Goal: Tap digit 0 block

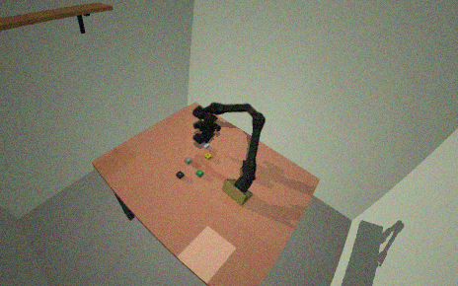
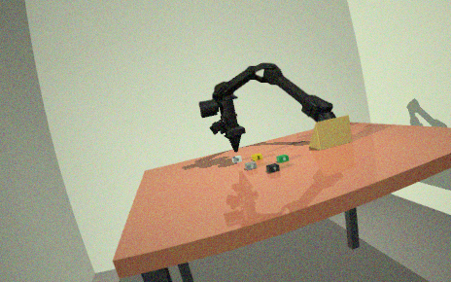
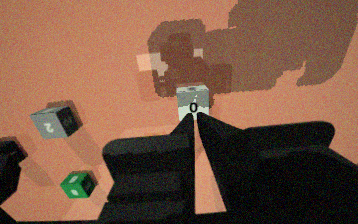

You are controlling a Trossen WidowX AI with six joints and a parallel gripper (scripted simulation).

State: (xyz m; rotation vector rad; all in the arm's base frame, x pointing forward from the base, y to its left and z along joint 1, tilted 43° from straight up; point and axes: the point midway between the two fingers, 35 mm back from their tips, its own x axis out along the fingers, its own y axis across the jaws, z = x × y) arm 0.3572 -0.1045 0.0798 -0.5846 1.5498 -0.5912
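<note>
Right now my gripper tip is 3 cm above the white block. From my gripper tip the other things lie so: green block (12 cm behind, 18 cm to the left, 3 cm below); yellow block (7 cm behind, 5 cm to the left, 3 cm below); grey block (1 cm behind, 16 cm to the left, 3 cm below).
</note>
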